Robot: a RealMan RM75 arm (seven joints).
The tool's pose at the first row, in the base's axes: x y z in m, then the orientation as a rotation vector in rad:
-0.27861, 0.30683, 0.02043, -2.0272, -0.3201, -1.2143
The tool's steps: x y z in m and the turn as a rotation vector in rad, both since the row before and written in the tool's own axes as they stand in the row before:
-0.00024, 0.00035, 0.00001, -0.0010, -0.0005, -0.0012
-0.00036, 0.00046, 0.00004, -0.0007, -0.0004, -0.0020
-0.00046, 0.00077, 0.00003, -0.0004, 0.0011, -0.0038
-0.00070, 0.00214, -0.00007, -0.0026, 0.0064, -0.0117
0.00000, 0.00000, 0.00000, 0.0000, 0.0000, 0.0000
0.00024, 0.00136, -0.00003, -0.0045, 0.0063, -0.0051
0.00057, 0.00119, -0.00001, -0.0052, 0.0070, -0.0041
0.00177, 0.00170, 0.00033, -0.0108, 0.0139, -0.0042
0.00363, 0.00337, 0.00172, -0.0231, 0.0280, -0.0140
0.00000, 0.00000, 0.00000, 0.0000, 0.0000, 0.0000
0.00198, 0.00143, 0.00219, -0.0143, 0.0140, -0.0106
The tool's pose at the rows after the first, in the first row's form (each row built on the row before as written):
-0.27854, 0.30663, 0.02006, -2.0285, -0.3211, -1.2149
-0.27845, 0.30639, 0.01953, -2.0295, -0.3230, -1.2160
-0.27825, 0.30594, 0.01878, -2.0294, -0.3262, -1.2195
-0.27748, 0.30450, 0.01723, -2.0281, -0.3340, -1.2339
-0.27748, 0.30450, 0.01723, -2.0281, -0.3340, -1.2339
-0.27663, 0.30349, 0.01683, -2.0279, -0.3339, -1.2450
-0.27569, 0.30256, 0.01679, -2.0278, -0.3320, -1.2564
-0.27366, 0.30132, 0.01747, -2.0275, -0.3237, -1.2769
-0.26889, 0.29951, 0.01870, -2.0281, -0.3119, -1.3221
-0.26889, 0.29951, 0.01870, -2.0281, -0.3119, -1.3221
-0.26567, 0.29958, 0.01930, -2.0308, -0.3080, -1.3480

